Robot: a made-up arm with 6 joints.
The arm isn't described. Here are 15 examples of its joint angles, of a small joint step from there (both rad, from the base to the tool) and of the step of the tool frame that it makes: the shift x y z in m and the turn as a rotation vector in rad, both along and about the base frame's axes.
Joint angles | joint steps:
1: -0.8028 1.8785 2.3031 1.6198 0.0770 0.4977 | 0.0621 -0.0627 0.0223 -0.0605 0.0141 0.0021
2: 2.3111 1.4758 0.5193 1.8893 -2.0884 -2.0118 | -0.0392 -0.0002 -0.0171 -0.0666 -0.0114 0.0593
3: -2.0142 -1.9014 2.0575 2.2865 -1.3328 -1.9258 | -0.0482 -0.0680 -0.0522 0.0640 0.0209 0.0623
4: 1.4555 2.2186 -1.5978 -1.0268 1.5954 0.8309 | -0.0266 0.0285 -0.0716 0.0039 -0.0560 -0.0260
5: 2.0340 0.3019 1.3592 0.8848 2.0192 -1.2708 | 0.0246 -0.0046 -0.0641 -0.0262 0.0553 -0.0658
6: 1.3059 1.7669 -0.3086 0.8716 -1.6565 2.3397 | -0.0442 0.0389 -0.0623 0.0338 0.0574 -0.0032
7: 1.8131 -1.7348 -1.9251 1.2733 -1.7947 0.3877 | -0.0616 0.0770 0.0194 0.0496 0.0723 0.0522
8: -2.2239 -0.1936 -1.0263 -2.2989 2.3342 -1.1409 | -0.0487 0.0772 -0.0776 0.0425 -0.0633 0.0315
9: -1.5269 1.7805 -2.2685 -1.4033 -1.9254 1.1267 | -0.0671 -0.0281 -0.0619 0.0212 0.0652 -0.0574
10: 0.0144 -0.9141 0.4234 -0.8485 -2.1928 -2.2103 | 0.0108 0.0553 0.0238 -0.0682 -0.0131 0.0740
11: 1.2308 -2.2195 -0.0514 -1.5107 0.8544 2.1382 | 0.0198 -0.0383 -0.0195 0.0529 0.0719 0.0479
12: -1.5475 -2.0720 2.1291 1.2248 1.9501 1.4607 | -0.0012 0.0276 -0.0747 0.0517 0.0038 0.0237
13: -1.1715 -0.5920 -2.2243 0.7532 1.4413 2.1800 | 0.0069 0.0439 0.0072 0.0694 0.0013 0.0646
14: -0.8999 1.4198 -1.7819 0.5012 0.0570 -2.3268 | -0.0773 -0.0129 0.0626 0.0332 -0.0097 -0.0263
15: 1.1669 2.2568 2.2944 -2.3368 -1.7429 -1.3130 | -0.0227 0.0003 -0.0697 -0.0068 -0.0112 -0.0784
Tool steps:
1: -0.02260 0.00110 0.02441 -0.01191 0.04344 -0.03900
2: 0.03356 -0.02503 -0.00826 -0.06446 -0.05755 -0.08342
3: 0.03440 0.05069 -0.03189 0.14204 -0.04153 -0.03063
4: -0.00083 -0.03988 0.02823 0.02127 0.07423 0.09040
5: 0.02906 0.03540 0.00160 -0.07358 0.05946 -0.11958
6: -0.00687 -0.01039 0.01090 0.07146 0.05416 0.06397
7: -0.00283 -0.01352 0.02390 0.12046 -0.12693 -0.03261
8: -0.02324 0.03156 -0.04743 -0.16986 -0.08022 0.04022
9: -0.00809 0.00493 -0.00856 -0.02929 -0.07979 -0.00245
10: -0.01409 -0.02812 -0.03690 -0.04796 -0.06205 0.13772
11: 0.05329 0.03316 0.00667 -0.02789 0.01077 -0.11615
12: -0.01860 0.00494 -0.01477 0.01980 -0.06323 -0.03582
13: 0.00571 -0.01576 0.04493 -0.10619 -0.03597 -0.05110
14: -0.02523 0.00227 0.03645 -0.00706 -0.14148 -0.01716
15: 0.02380 0.00528 -0.02113 0.00230 0.10514 0.05708
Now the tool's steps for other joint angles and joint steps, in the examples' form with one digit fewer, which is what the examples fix.
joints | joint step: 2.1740 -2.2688 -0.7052 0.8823 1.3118 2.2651 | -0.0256 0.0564 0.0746 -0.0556 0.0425 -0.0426
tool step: -0.0129 -0.0285 -0.0189 0.0272 0.0171 0.0170
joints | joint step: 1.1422 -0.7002 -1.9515 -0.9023 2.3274 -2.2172 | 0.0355 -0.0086 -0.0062 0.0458 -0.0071 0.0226
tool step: 0.0075 -0.0144 0.0076 0.0254 0.0383 0.0068
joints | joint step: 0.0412 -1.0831 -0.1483 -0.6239 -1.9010 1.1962 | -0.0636 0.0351 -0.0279 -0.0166 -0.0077 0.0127
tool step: -0.0063 0.0177 0.0429 0.0026 -0.1104 0.0326
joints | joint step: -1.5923 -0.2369 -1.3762 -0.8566 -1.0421 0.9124 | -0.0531 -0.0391 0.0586 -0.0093 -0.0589 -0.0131
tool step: -0.0015 -0.0075 0.0152 0.0651 -0.0066 -0.0068
